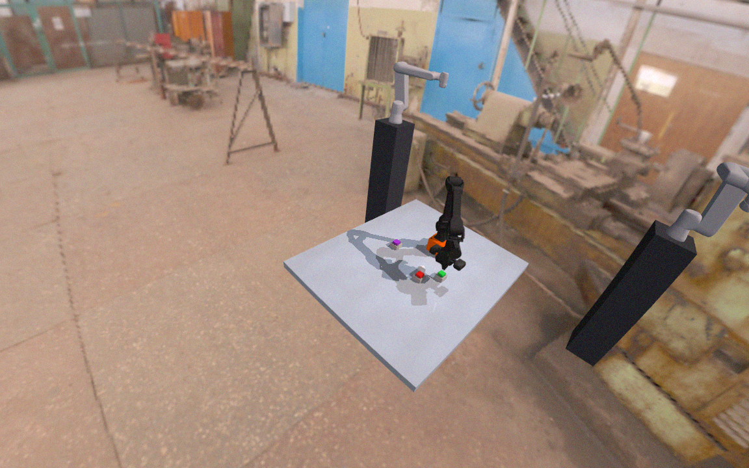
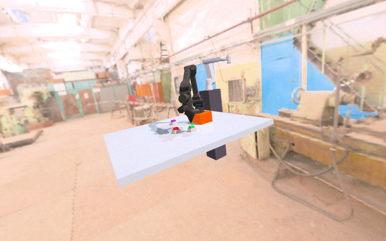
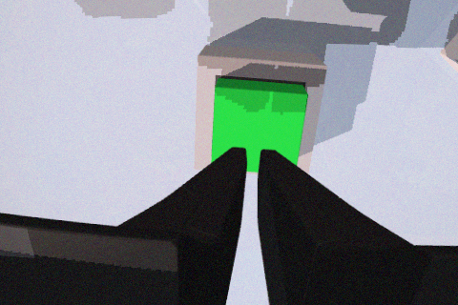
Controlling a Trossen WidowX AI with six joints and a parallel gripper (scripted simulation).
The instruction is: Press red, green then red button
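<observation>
My gripper tip is now 3 cm above the green button. From my gripper tip the other things lie so: small white block: 3 cm ahead, 11 cm to the right, 5 cm below; purple button: 2 cm behind, 33 cm to the right, 3 cm below; red button: 9 cm ahead, 8 cm to the right, 3 cm below.
</observation>
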